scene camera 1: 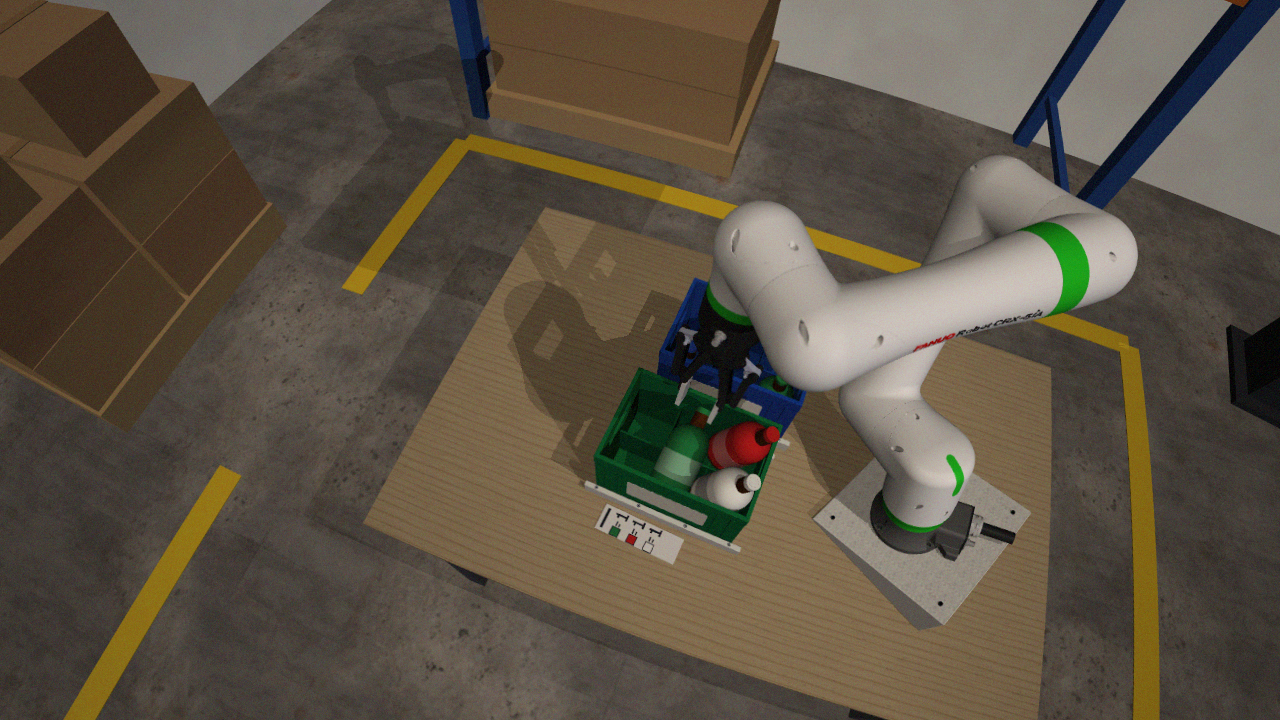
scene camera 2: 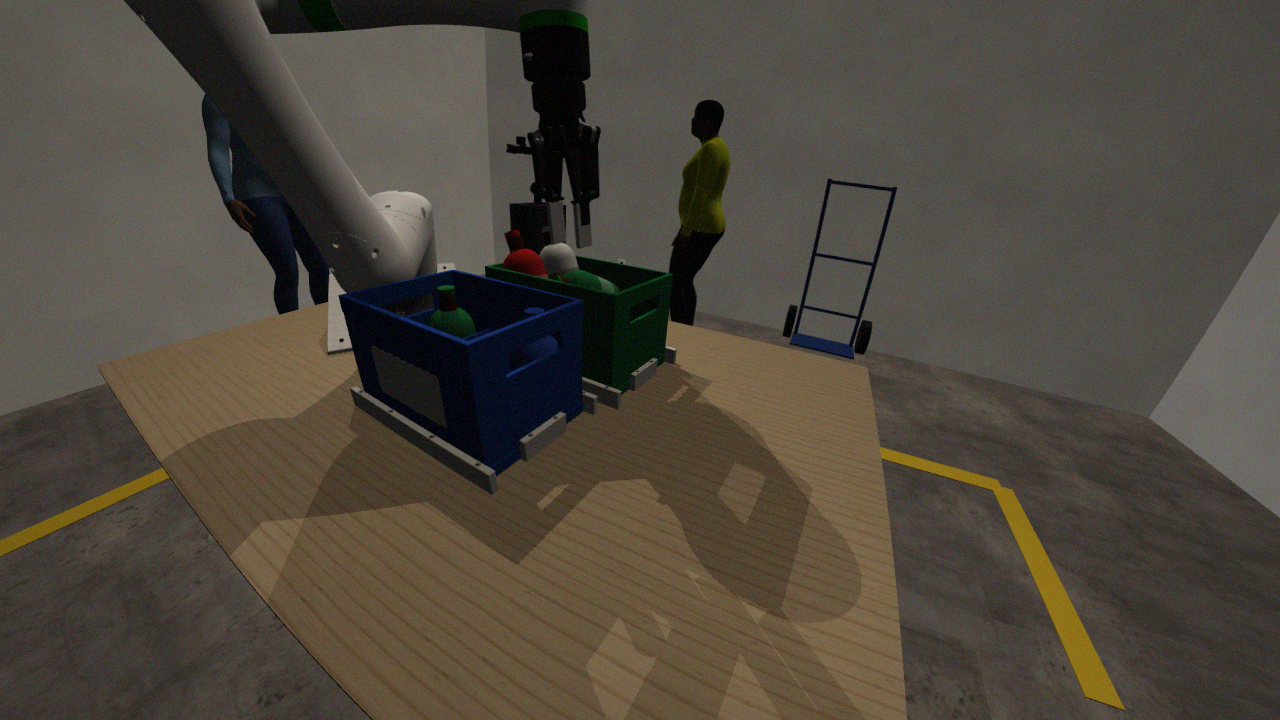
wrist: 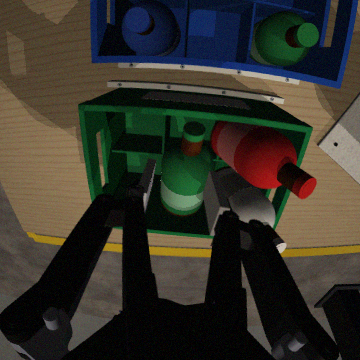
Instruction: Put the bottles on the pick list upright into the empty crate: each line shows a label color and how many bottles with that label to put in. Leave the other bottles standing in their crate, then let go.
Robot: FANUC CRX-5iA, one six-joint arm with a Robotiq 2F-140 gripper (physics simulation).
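Pixels of known places: gripper, fingertip midpoint: point(scene camera 1: 696, 408) point(scene camera 2: 571, 244) point(wrist: 179, 177); arm's base, link origin: point(scene camera 1: 909, 518) point(scene camera 2: 411, 301).
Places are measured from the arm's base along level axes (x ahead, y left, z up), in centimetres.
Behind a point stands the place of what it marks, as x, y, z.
The green crate point(scene camera 1: 613, 474) {52.5, 20.7, 7.6} point(scene camera 2: 617, 340) {57.3, 3.7, 5.6} point(wrist: 140, 111) {49.9, 2.5, 12.8} holds three tilted bottles. The green bottle point(scene camera 1: 682, 452) {43.5, 13.0, 11.8} point(scene camera 2: 590, 282) {46.5, 9.8, 11.3} point(wrist: 185, 175) {43.7, 9.7, 12.8} leans with its neck toward the blue crate. The red bottle point(scene camera 1: 738, 445) {35.6, 8.4, 14.3} point(scene camera 2: 525, 262) {36.7, 4.2, 13.9} point(wrist: 265, 157) {35.6, 4.6, 15.1} leans outward over the robot-side rim. The white bottle point(scene camera 1: 723, 488) {34.8, 16.7, 15.1} point(scene camera 2: 559, 259) {36.2, 12.8, 13.2} point(wrist: 252, 205) {34.4, 11.9, 13.9} leans beside it, partly behind a finger in the wrist view. My gripper point(scene camera 1: 698, 402) {44.5, 7.2, 17.6} point(scene camera 2: 570, 228) {44.5, 7.2, 17.6} point(wrist: 179, 177) {44.5, 7.2, 17.6} is partly open and empty, above the green bottle. The pick list point(scene camera 1: 666, 548) {39.0, 25.0, -4.5} shows green 1, red 1, white 1.
The blue crate point(scene camera 1: 792, 411) {29.4, -4.6, 9.6} point(scene camera 2: 537, 394) {56.4, -11.5, 2.9} point(wrist: 220, 65) {42.2, -3.6, 12.8} stands next to the green crate. It holds a green bottle point(scene camera 1: 775, 385) {34.2, -8.0, 9.6} point(scene camera 2: 452, 320) {36.1, -10.1, 7.1} point(wrist: 280, 40) {35.1, -8.2, 7.9} and a blue bottle point(scene camera 2: 534, 347) {53.3, -8.9, 7.4} point(wrist: 150, 30) {50.4, -6.4, 8.8}, both standing. Low metal rails edge both crates.
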